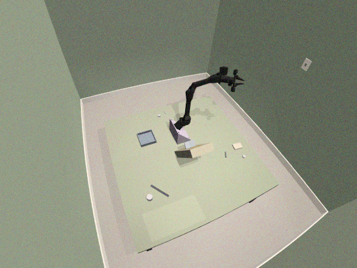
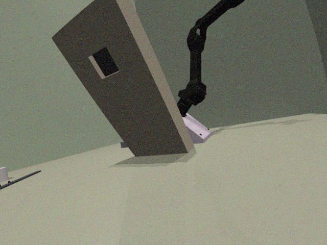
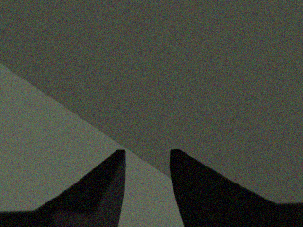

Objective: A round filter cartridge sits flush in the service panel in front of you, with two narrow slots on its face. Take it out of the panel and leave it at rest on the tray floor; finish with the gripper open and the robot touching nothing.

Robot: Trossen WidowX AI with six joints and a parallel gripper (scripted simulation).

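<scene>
The round filter cartridge is 230 mm ahead of my gripper tip, 570 mm to the right of it and 320 mm below it. Round my gripper tip: tan block 250 mm ahead, 60 mm to the right, 570 mm below; service panel 180 mm ahead, 570 mm to the right, 390 mm below; blue-grey tray 220 mm behind, 820 mm to the right, 560 mm below.
</scene>
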